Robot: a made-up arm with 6 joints.
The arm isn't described. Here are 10 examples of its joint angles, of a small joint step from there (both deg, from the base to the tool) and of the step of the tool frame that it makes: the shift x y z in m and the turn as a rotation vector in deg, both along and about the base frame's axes.
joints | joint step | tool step
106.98 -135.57 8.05 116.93 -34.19 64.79 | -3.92 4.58 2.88 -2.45 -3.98 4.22 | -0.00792 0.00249 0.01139 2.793 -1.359 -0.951
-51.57 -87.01 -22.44 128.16 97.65 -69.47 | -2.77 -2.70 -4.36 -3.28 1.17 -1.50 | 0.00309 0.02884 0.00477 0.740 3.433 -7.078
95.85 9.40 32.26 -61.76 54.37 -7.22 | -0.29 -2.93 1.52 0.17 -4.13 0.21 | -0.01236 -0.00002 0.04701 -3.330 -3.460 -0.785
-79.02 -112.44 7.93 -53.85 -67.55 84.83 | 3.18 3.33 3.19 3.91 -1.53 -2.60 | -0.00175 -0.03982 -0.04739 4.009 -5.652 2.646
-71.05 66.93 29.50 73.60 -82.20 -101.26 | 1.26 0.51 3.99 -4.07 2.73 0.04 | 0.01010 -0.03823 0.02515 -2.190 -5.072 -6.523
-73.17 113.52 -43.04 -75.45 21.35 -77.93 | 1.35 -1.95 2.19 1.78 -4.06 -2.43 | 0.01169 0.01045 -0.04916 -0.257 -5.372 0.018
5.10 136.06 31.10 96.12 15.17 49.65 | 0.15 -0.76 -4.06 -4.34 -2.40 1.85 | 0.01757 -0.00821 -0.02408 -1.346 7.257 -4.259
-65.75 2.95 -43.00 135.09 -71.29 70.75 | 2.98 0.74 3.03 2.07 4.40 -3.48 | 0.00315 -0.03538 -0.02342 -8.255 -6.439 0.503
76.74 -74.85 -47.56 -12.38 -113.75 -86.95 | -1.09 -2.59 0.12 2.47 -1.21 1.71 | -0.00711 -0.01262 -0.01078 0.035 0.243 1.882
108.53 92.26 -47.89 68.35 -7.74 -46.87 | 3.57 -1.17 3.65 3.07 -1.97 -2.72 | 0.02014 0.03484 -0.00754 -7.087 3.491 0.325
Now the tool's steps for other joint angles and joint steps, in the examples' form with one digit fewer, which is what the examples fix.
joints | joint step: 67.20 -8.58 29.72 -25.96 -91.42 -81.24 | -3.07 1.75 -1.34 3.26 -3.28 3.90
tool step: 0.0473 -0.0330 -0.0359 3.80 9.28 -1.51
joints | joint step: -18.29 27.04 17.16 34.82 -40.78 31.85 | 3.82 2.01 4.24 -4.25 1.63 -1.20
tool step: 0.0292 -0.0253 0.0297 -8.11 -6.32 0.49
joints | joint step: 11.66 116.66 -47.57 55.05 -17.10 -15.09 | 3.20 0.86 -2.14 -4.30 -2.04 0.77
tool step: -0.0247 -0.0276 0.0029 -2.50 0.92 -4.02
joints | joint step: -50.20 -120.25 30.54 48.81 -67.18 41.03 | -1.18 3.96 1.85 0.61 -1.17 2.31
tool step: -0.0090 -0.0177 -0.0055 0.53 -2.35 2.56
